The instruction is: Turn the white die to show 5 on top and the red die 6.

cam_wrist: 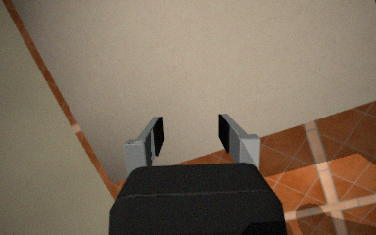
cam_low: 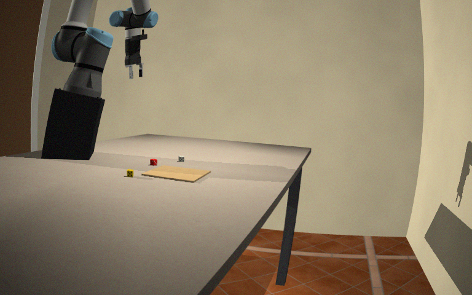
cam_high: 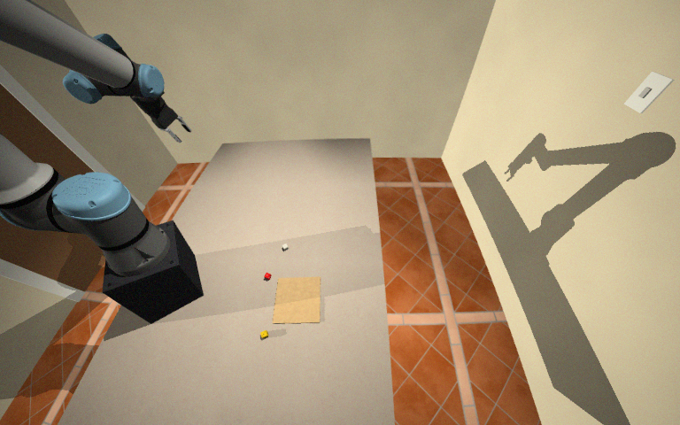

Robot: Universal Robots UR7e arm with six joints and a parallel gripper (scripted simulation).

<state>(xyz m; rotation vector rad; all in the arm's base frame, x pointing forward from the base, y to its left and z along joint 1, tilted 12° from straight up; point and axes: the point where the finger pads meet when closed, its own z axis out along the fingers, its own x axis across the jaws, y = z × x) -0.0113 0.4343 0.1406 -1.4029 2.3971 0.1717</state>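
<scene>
The yellow die lies 64 cm to the right of my hand, 30 cm below it and 30 cm ahead of it. Round my hand: white die: 36 cm to the right, 35 cm ahead, 30 cm below; then red die: 46 cm to the right, 30 cm below, 30 cm ahead; then tan mat: 54 cm to the right, 39 cm ahead, 30 cm below.
</scene>
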